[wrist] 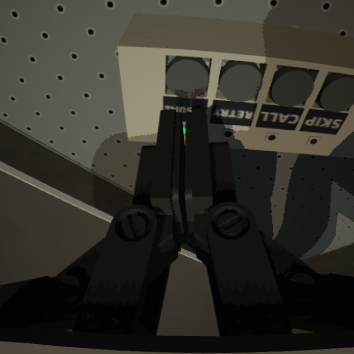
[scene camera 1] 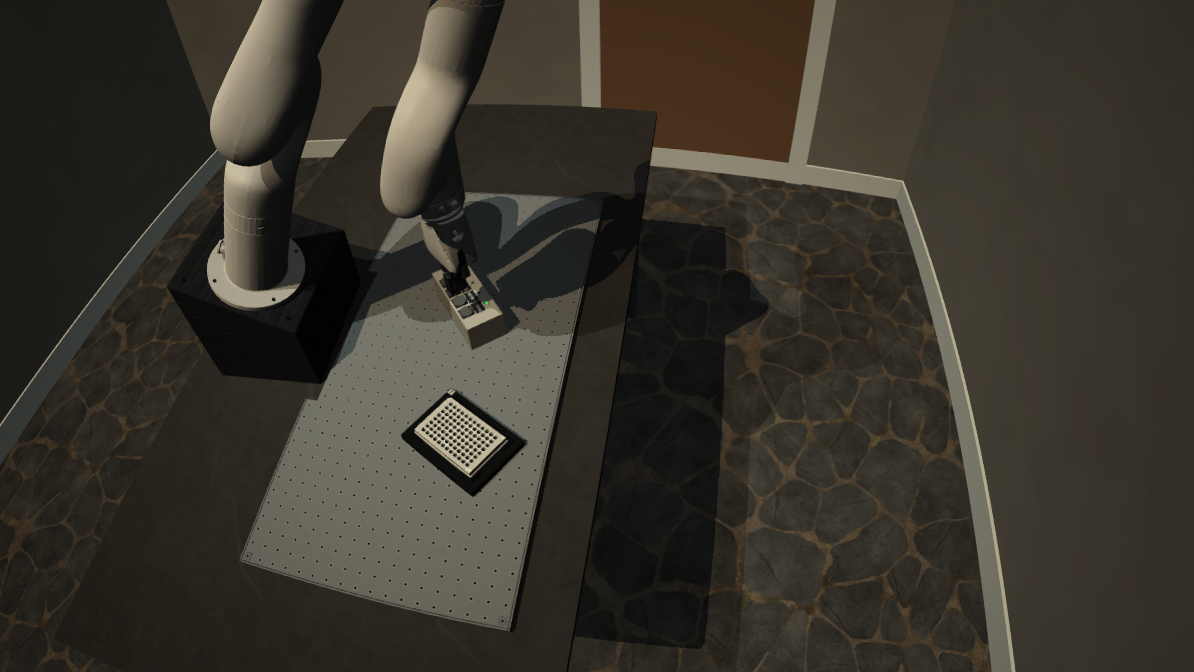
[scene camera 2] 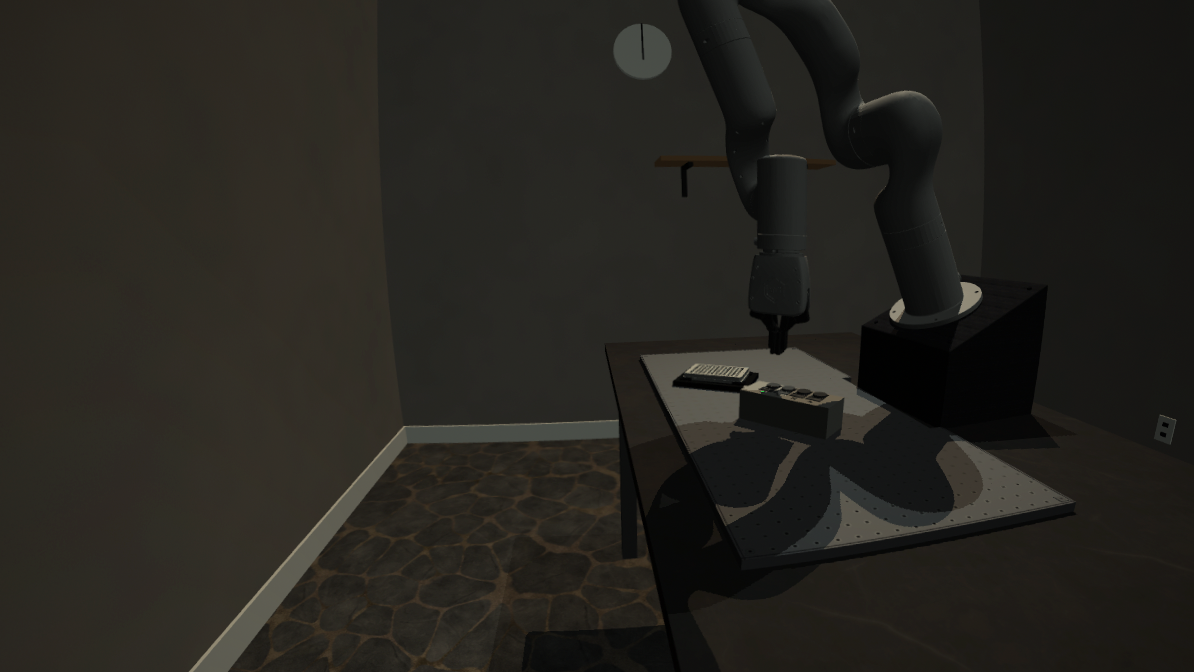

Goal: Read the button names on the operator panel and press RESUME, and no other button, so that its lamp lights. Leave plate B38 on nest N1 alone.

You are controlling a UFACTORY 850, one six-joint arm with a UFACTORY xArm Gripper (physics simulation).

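Observation:
The beige operator panel (scene camera 1: pixel 482 321) (scene camera 2: pixel 785 415) (wrist: pixel 142 85) stands on the pegboard. In the wrist view its labels are upside down: RESUME button (wrist: pixel 187 75), RETRY button (wrist: pixel 241 80), CALL button (wrist: pixel 291 86) and SKIP button (wrist: pixel 337 94). The RESUME label is partly hidden by the fingers. A green lamp (scene camera 1: pixel 486 303) (wrist: pixel 184 130) glows below that label; the lamp holes by RETRY, CALL and SKIP are dark. My gripper (scene camera 2: pixel 777 350) (wrist: pixel 186 137) is shut and empty, above the panel and apart from it. Plate B38 (scene camera 1: pixel 459 435) (scene camera 2: pixel 718 372) sits on black nest N1 (scene camera 1: pixel 473 487).
The perforated board (scene camera 1: pixel 367 517) (scene camera 2: pixel 1002 500) lies on the dark table (scene camera 1: pixel 192 534). The arm's black pedestal (scene camera 1: pixel 267 342) (scene camera 2: pixel 902 367) stands beside the board. Arm shadows fall across the panel's surroundings. A wall shelf (scene camera 2: pixel 693 161) is in the background.

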